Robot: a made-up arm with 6 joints.
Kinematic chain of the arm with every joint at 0, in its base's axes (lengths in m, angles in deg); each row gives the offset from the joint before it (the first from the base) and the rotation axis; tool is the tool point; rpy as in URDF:
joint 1: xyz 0 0 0.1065 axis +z
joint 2: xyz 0 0 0 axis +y
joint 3: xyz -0.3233 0 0.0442 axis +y
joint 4: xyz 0.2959 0 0.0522 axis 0.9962 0 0.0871
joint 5: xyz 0 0 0 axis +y
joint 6: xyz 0.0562 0 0.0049 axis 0.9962 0 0.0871
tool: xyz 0 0 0 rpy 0 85 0
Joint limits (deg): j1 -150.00..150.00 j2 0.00..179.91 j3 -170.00..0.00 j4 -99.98..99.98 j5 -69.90..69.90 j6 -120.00..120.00
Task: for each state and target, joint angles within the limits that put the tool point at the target. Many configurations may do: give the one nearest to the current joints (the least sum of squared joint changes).
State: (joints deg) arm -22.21 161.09 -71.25 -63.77 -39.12 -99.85
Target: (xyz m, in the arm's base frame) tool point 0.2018 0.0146 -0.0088
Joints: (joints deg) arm -6.99 129.24 -20.78 -71.20 -47.01 -99.85
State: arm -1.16 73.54 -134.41 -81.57 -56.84 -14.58
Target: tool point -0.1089 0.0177 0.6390
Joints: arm 18.89 38.67 -95.52 -88.93 -67.25 -14.58
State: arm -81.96 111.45 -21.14 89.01 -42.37 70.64
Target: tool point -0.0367 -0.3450 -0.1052
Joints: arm -90.37 148.67 -56.49 85.02 -37.82 70.64
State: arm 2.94 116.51 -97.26 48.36 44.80 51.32
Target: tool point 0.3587 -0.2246 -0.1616
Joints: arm -35.51 161.77 -83.89 45.03 39.79 51.32
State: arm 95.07 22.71 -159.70 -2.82 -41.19 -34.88
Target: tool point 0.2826 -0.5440 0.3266
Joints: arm 117.53 20.19 -170.00 -0.94 -65.78 -34.88
